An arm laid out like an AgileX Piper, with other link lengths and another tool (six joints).
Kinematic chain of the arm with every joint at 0, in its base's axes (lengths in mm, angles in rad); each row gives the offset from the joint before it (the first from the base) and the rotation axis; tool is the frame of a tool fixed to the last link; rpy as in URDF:
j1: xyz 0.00 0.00 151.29 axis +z
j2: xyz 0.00 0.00 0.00 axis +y
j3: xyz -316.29 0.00 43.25 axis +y
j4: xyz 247.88 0.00 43.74 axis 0.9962 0 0.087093
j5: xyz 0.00 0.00 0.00 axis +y
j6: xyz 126.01 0.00 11.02 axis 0.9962 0 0.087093
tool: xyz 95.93 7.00 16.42 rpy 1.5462 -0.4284 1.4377
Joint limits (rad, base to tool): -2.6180..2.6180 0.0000..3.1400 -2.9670..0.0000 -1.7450..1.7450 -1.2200..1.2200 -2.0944..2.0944
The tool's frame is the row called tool.
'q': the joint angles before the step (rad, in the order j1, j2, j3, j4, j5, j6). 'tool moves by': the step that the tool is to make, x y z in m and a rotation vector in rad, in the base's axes. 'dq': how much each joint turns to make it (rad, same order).
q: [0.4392, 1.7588, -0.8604, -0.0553, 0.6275, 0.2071]
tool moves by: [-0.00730, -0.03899, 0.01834, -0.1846, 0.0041, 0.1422]
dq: [0.0000, -0.0586, -0.0059, -0.2081, 0.1467, -0.0131]
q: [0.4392, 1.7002, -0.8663, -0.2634, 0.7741, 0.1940]
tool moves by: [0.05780, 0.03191, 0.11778, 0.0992, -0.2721, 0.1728]
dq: [-0.0001, -0.1470, -0.2609, 0.0386, 0.0828, -0.2182]
